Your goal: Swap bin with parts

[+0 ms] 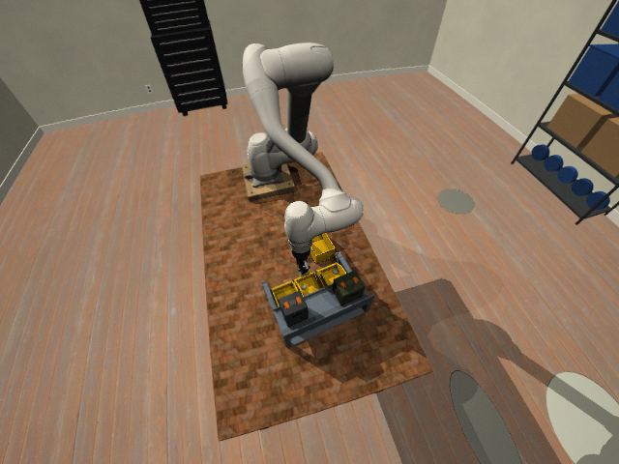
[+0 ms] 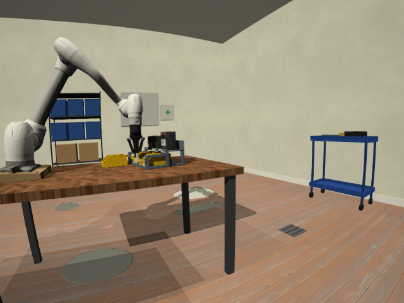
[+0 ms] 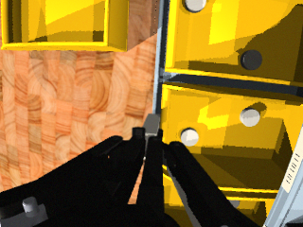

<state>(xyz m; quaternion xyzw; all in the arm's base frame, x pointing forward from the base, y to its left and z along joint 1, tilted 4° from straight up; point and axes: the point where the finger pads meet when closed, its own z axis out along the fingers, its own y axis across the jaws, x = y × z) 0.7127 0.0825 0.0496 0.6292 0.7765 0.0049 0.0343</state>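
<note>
Now: hand 50 mm above the shelf lip. The rest, counted from my hand: dark box 210 mm ahead, 70 mm to the right, 100 mm above; board 190 mm ahead, 50 mm to the left, 40 mm above; green box 160 mm ahead, 160 mm to the left, 90 mm above.
</note>
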